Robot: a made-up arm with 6 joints. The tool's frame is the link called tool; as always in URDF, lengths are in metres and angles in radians. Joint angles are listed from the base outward. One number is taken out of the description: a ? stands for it. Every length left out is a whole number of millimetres.
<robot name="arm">
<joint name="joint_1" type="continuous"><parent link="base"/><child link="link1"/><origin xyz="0.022 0.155 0.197" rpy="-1.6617 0.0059 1.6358"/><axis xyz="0 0 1"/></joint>
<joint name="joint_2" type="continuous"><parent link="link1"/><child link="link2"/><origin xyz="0.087 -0.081 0" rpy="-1.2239 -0.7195 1.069"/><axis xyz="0 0 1"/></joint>
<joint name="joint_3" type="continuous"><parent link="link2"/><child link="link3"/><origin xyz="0.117 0.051 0" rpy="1.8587 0.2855 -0.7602"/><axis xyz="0 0 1"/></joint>
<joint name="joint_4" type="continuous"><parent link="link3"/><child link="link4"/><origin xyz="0.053 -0.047 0" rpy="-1.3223 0.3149 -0.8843"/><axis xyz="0 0 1"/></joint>
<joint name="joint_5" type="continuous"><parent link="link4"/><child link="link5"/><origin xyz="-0.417 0.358 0" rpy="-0.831 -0.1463 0.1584"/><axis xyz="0 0 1"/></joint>
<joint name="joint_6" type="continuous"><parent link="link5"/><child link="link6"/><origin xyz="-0.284 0.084 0" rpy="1.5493 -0.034 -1.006"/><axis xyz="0 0 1"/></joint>
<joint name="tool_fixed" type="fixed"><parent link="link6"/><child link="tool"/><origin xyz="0.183 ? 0" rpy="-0.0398 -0.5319 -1.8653"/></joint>
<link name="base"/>
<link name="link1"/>
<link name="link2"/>
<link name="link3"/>
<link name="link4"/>
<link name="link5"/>
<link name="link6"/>
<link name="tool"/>
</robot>
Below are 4 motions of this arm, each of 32 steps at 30 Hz.
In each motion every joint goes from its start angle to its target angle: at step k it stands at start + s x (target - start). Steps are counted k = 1, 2, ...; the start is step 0. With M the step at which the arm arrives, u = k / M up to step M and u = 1 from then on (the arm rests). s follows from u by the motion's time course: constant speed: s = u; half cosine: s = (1 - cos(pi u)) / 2; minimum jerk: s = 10 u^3 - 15 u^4 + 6 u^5.
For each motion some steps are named. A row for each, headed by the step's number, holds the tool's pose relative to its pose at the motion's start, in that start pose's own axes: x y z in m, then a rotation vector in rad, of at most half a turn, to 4 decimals.
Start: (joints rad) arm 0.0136 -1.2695 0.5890 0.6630 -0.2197 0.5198
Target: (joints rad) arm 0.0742 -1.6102 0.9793 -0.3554 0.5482 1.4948
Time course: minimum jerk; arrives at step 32
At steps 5, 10, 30, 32:
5: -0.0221 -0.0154 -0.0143 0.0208 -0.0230 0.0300
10: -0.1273 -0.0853 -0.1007 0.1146 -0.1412 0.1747
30: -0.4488 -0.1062 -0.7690 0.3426 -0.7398 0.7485
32: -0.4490 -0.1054 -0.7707 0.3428 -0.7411 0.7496

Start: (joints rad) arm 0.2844 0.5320 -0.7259 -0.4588 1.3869 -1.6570
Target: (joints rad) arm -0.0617 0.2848 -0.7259 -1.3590 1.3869 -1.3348
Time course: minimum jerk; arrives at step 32
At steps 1, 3, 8, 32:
1: 0.0000 -0.0001 0.0000 -0.0002 0.0001 0.0000
3: -0.0011 -0.0028 -0.0001 -0.0061 0.0032 0.0009
8: -0.0157 -0.0409 0.0022 -0.0879 0.0473 0.0110
32: -0.1316 -0.2944 0.2760 -0.8265 0.4444 -0.0389

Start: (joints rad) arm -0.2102 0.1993 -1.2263 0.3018 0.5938 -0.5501
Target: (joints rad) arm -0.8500 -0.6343 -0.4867 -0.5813 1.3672 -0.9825
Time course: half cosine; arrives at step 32
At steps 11, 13, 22, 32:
11: 0.0236 0.0187 -0.0804 0.0082 0.1848 0.0212
13: 0.0218 0.0269 -0.1025 0.0077 0.2608 0.0249
22: -0.0162 0.0618 -0.1360 -0.0469 0.6812 0.0628
32: -0.0207 0.0695 -0.1086 -0.1129 0.9254 0.1281

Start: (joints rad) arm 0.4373 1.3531 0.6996 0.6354 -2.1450 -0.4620
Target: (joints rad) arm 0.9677 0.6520 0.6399 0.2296 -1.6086 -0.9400
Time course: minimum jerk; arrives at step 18
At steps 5, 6, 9, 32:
5: 0.0670 0.0039 0.0052 -0.0540 0.0672 -0.0467
6: 0.1035 0.0039 0.0044 -0.0826 0.1022 -0.0744
9: 0.2342 -0.0131 -0.0209 -0.1835 0.2232 -0.1958
32: 0.3877 -0.1104 -0.1168 -0.3280 0.3756 -0.4678

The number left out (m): 0.148
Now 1 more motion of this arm.
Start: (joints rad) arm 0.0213 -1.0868 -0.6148 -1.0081 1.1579 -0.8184
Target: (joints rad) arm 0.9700 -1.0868 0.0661 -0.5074 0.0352 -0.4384
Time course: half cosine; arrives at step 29
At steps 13, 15, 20, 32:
13: 0.1673 -0.0123 -0.0568 0.2637 0.1249 0.2714
15: 0.2157 -0.0070 -0.0614 0.3109 0.1643 0.3454
20: 0.3305 0.0189 -0.0549 0.3876 0.2740 0.5105
32: 0.4249 0.0548 -0.0319 0.4186 0.3894 0.6299

